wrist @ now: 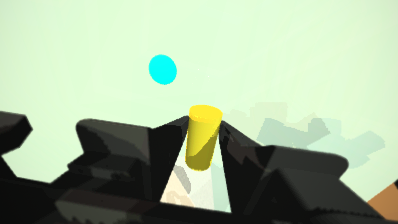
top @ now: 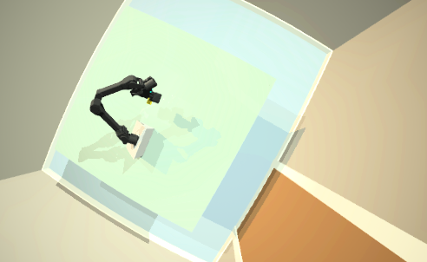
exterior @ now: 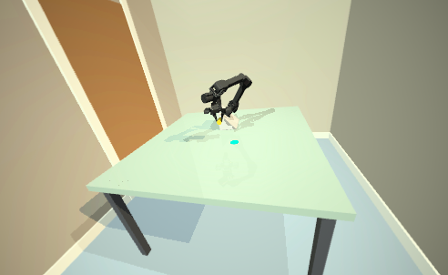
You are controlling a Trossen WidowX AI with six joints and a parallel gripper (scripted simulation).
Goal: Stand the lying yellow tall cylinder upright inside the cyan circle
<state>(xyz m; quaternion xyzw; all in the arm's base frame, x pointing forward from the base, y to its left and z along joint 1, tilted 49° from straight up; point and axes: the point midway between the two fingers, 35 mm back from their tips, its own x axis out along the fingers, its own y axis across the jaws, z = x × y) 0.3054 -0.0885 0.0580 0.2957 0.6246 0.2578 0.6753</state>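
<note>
The cyan circle lies 40 mm ahead of my gripper tip, 90 mm to the left of it and 150 mm below it. The rest, counted from my gripper tip: yellow tall cylinder: 20 mm behind.
</note>
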